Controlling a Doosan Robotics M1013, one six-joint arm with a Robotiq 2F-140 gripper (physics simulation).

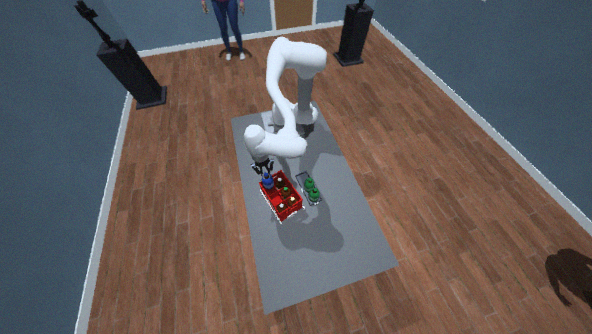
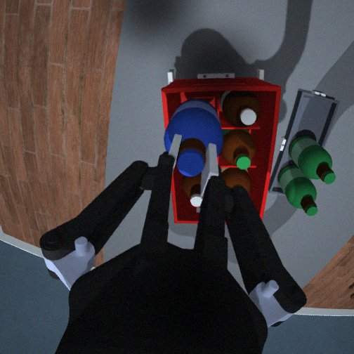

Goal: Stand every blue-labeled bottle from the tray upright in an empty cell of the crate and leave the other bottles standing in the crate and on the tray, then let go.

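Frame: origin at the arm's base, x left, y back, z up, level; centimetres.
Seen in the pictures: gripper, fingertip midpoint: (image 1: 266,176); arm's base, origin of the base link: (image 1: 281,123).
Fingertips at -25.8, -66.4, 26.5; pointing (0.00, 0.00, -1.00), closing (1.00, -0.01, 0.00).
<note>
Offsets run from my fingertips to a thing's middle, as dx, dy, dz. "spot": to the spot under its first point. Level surfaces: height alone.
My gripper (image 1: 264,173) (image 2: 192,149) is shut on the neck of a blue-labeled bottle {+0.0, -0.1, -4.3} (image 1: 268,181) (image 2: 194,120), held upright at a corner cell of the red crate {spot: +10.9, -20.1, -26.7} (image 1: 292,213) (image 2: 272,150). The bottle's lower part is hidden, so whether it touches the cell floor cannot be told. Brown bottles with white (image 2: 242,106), green (image 2: 238,145) and cream caps {+13.0, -14.2, -21.2} (image 1: 292,200) stand along one crate row. Another white-capped brown bottle {+4.6, -16.5, -21.2} (image 1: 281,206) (image 2: 192,185) stands in the held bottle's row. Two green bottles {+29.2, -3.7, -21.5} (image 1: 309,184) {+30.0, -12.2, -21.5} (image 1: 314,194) (image 2: 310,157) (image 2: 297,186) stand on the tray {spot: +26.9, +7.8, -29.3} (image 1: 301,176) (image 2: 312,107).
The crate and tray stand close side by side on a grey mat {dz -29.8} (image 1: 325,275) (image 2: 145,65). The white arm (image 1: 280,144) reaches over the mat behind the crate. Black pedestals (image 1: 131,72) (image 1: 353,32) and a person (image 1: 227,22) stand farther back on the wooden floor.
</note>
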